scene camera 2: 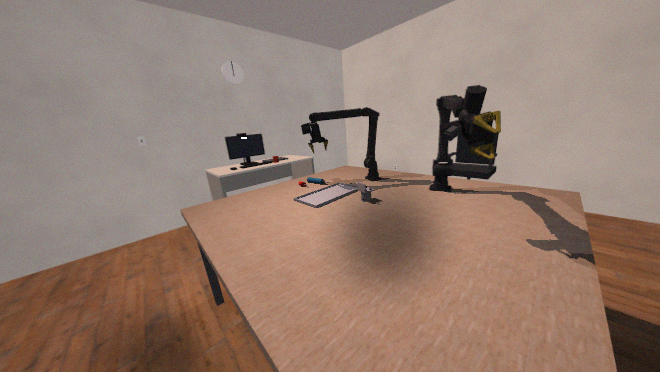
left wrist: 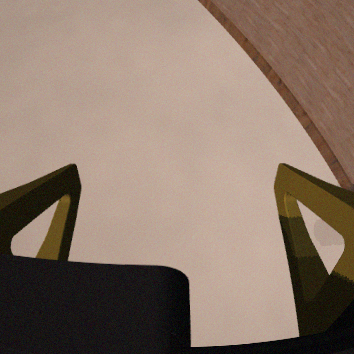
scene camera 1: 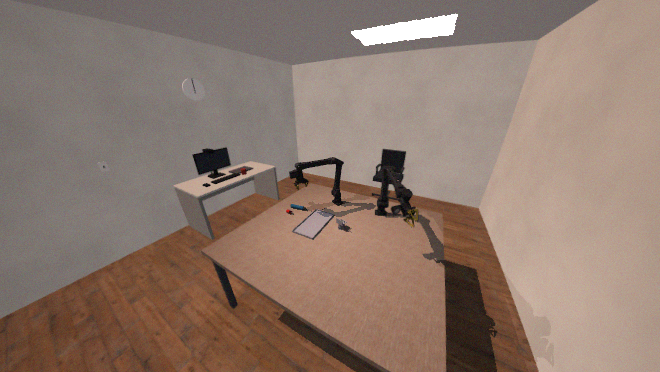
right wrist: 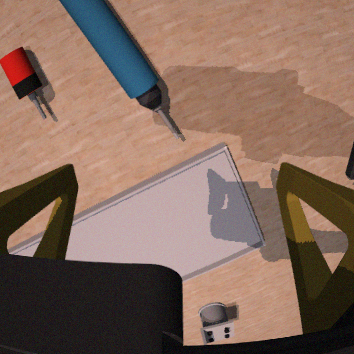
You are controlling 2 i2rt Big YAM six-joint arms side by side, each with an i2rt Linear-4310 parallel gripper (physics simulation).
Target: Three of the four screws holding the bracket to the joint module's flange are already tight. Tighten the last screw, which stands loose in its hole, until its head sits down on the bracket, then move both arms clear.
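Pixels of known places: left gripper, fingertip midpoint: (scene camera 2: 494, 146) (left wrist: 177, 174) (scene camera 1: 415, 224); right gripper, fingertip midpoint: (scene camera 2: 319, 151) (scene camera 1: 302, 188) (right wrist: 176, 174); left arm's base, origin of the base link: (scene camera 2: 440, 189) (scene camera 1: 380, 213); right arm's base, origin of the base link: (scene camera 2: 373, 179) (scene camera 1: 337, 202).
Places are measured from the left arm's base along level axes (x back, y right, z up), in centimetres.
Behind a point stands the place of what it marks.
Observation:
The joint module (scene camera 1: 341, 225) (scene camera 2: 366, 195) @(y 35.1, x -35.9, z 3.8 cm) (right wrist: 213, 314) @(y 38.8, x -31.9, z 3.2 cm) is a small grey cylinder standing on the table. The pale bracket (right wrist: 218, 333) @(y 36.2, x -33.3, z 6.6 cm) on it shows several dark spots in the right wrist view; which screw stands loose cannot be told. A blue electric-style screwdriver (scene camera 1: 298, 207) @(y 87.3, x -12.2, z 2.8 cm) (scene camera 2: 315, 180) @(y 87.6, x -12.3, z 2.8 cm) (right wrist: 112, 47) @(y 88.0, x -10.4, z 4.1 cm) and a short red-and-black driver (scene camera 1: 289, 211) @(y 93.2, x -22.3, z 3.1 cm) (scene camera 2: 302, 184) @(y 92.7, x -22.6, z 2.0 cm) (right wrist: 21, 72) @(y 93.8, x -20.1, z 3.2 cm) lie on the table. My right gripper (scene camera 1: 301, 186) @(y 82.2, x -10.1, z 25.2 cm) (scene camera 2: 318, 147) @(y 82.2, x -10.1, z 25.2 cm) (right wrist: 176, 174) @(y 82.2, x -10.1, z 25.2 cm) is open and empty, high above the table. My left gripper (scene camera 1: 412, 217) @(y -16.6, x -63.0, z 34.0 cm) (scene camera 2: 489, 136) @(y -16.6, x -63.0, z 34.0 cm) (left wrist: 177, 174) @(y -16.6, x -63.0, z 34.0 cm) is open and empty, raised away from the module.
A shallow light tray (scene camera 1: 312, 224) @(y 64.0, x -34.8, z 0.4 cm) (scene camera 2: 326, 195) @(y 63.1, x -35.0, z 0.4 cm) (right wrist: 145, 225) @(y 65.5, x -25.9, z 0.4 cm) lies between the drivers and the module, with the right gripper's shadow across one end. The table (scene camera 1: 350, 280) @(y 21.1, x -87.0, z 0.0 cm) (scene camera 2: 400, 310) @(y 1.2, x -99.9, z 0.0 cm) carries both arm bases at its far side. A side desk (scene camera 1: 200, 188) (scene camera 2: 220, 171) and an office chair (scene camera 1: 393, 161) stand beyond.

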